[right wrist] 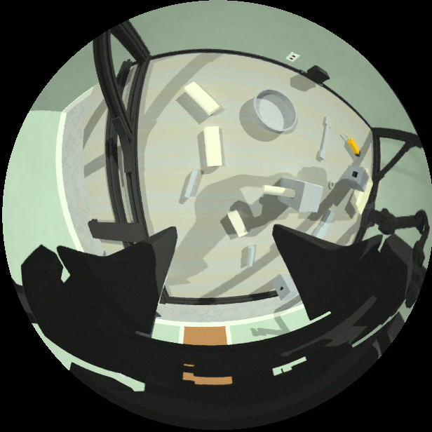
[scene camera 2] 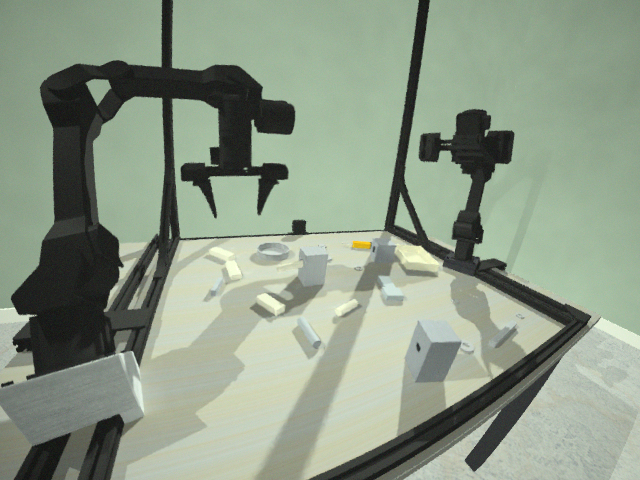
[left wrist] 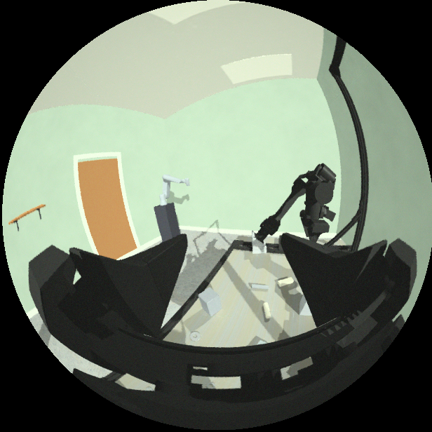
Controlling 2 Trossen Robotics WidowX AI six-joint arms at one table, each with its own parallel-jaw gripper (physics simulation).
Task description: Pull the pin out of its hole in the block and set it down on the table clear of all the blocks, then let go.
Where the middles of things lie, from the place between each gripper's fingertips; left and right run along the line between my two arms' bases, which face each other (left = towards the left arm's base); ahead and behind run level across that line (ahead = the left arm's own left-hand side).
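Cream tray [scene camera 2: 413, 257]: 55 cm to the left of my right hand, 16 cm below it and 7 cm ahead of it.
Relative to my left hand, the cream tray is 34 cm below it, 23 cm to the left of it and 16 cm behind it.
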